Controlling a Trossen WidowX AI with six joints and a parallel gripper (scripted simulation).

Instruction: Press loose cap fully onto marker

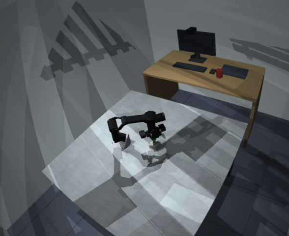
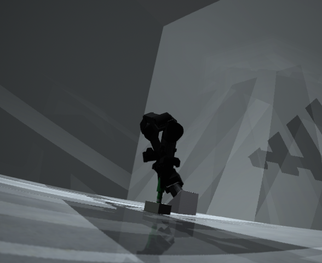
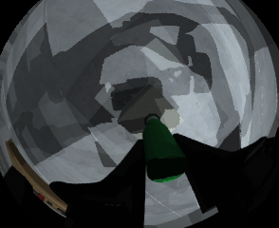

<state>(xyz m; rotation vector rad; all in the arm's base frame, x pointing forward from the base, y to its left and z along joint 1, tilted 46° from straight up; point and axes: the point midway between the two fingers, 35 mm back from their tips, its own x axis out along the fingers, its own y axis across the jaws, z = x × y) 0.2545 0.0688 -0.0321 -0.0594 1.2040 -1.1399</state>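
Now: the grey holder block 70 mm below my gripper tip. Round my gripper tip: green cap (10 mm above).
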